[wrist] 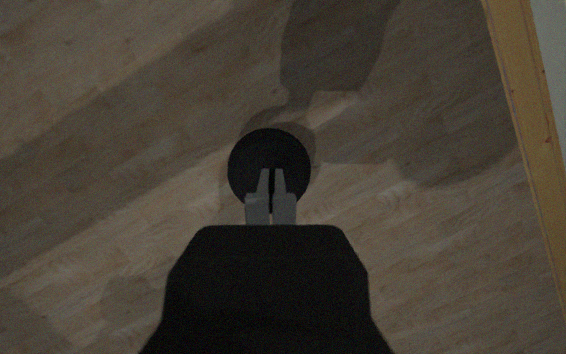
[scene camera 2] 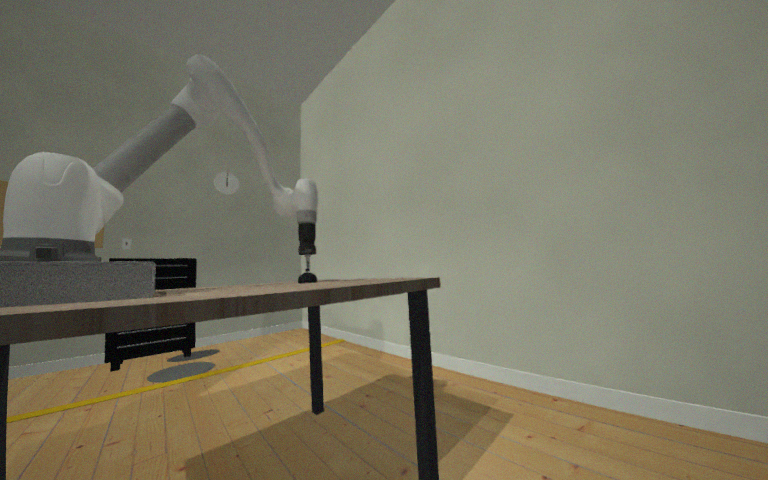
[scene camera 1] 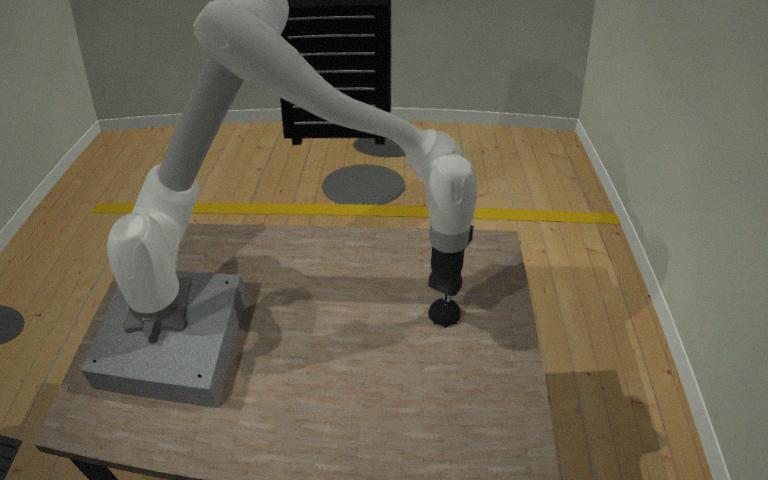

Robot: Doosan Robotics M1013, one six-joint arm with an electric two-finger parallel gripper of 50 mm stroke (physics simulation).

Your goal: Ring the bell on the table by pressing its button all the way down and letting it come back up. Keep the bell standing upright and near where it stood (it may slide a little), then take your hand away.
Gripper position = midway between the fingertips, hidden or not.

Observation:
In view: my gripper [scene camera 1: 447,299] and a black domed bell [wrist: 269,148].
My gripper also shows in the wrist view [wrist: 272,182].

